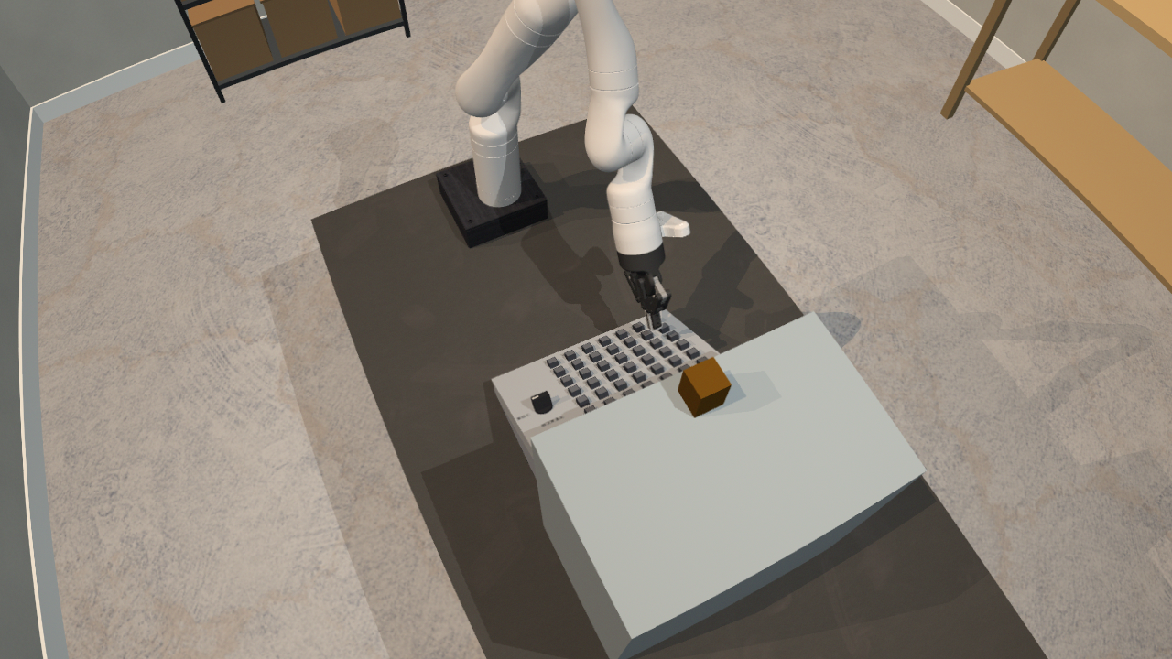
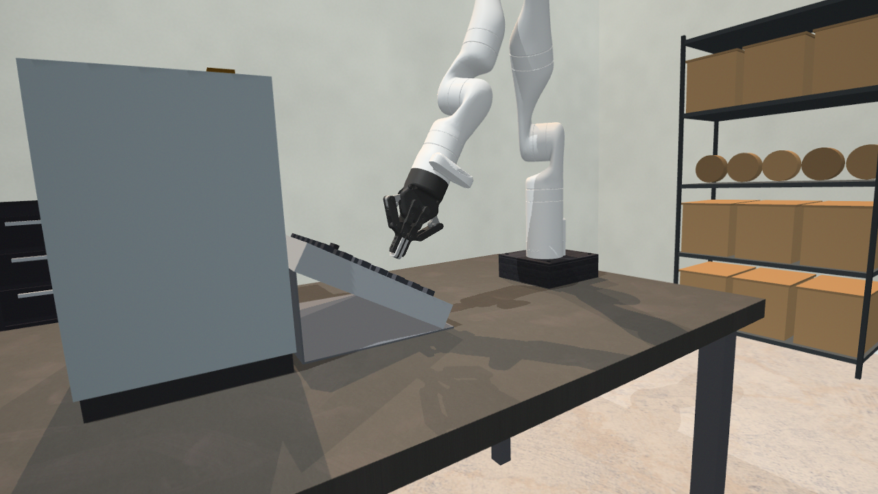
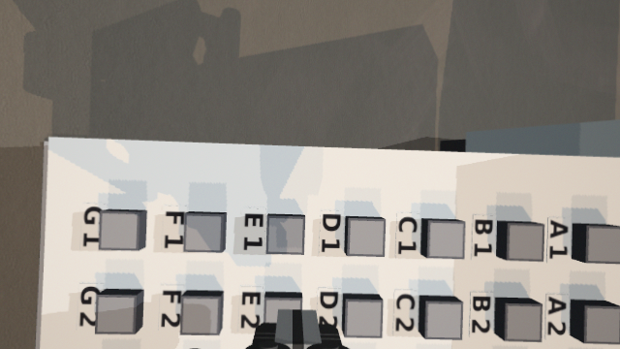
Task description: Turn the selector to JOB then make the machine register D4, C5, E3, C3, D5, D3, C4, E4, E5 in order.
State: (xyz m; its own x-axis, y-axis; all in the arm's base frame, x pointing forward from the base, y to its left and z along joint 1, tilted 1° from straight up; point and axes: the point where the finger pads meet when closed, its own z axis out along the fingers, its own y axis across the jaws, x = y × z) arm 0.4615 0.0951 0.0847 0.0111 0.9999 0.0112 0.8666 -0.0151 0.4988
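Right now my hand is 50 mm above the key E2 and 20 mm short of it. Also, from my hand: key E1 (50 mm below, 30 mm to the left, 20 mm ahead); then key D1 (50 mm ahead, 30 mm to the left, 30 mm below); then sloped keypad panel (120 mm to the right, 70 mm below, 70 mm ahead).
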